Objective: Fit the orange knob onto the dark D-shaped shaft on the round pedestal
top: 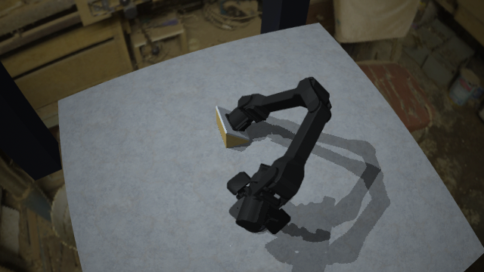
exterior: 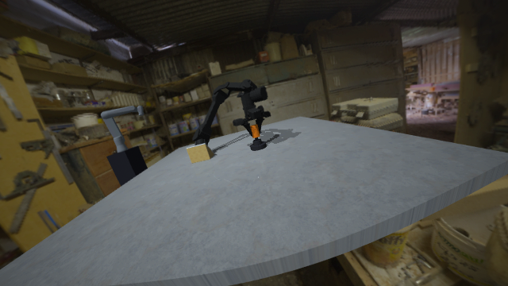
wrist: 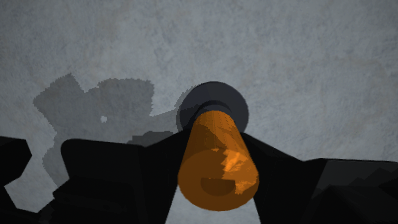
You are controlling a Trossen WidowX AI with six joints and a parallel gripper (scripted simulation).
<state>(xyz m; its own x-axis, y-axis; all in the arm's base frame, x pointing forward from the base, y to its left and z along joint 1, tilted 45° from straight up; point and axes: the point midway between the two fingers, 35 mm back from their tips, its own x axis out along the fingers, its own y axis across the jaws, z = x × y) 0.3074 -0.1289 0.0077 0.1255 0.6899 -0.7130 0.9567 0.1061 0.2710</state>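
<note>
Now: gripper tip 2 cm below the orange knob. From my gripper tip the other things lie so: dark round pedestal: 4 cm below.
</note>
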